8 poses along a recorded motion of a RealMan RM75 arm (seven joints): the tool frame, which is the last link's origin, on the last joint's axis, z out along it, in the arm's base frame.
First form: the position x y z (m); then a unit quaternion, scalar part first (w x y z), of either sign.
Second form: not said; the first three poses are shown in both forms.
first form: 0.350, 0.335, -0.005, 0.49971, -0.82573, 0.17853, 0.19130
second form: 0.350, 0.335, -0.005, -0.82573, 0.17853, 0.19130, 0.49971
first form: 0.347, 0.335, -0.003, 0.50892, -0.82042, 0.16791, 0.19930
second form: 0.347, 0.335, -0.003, -0.82042, 0.16791, 0.19930, 0.50892
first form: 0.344, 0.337, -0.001, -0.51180, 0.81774, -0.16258, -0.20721
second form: 0.344, 0.337, -0.001, -0.81774, 0.16258, 0.20721, 0.51180
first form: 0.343, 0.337, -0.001, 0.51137, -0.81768, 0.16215, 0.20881
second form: 0.343, 0.337, -0.001, -0.81768, 0.16215, 0.20881, 0.51137
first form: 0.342, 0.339, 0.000, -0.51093, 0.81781, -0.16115, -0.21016
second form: 0.342, 0.339, 0.000, -0.81781, 0.16115, 0.21016, 0.51093
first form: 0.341, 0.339, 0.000, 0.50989, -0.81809, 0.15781, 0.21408
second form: 0.341, 0.339, 0.000, -0.81809, 0.15781, 0.21408, 0.50989
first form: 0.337, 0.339, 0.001, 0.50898, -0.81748, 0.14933, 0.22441
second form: 0.337, 0.339, 0.001, -0.81748, 0.14933, 0.22441, 0.50898
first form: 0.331, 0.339, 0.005, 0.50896, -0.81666, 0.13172, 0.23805
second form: 0.331, 0.339, 0.005, -0.81666, 0.13172, 0.23805, 0.50896
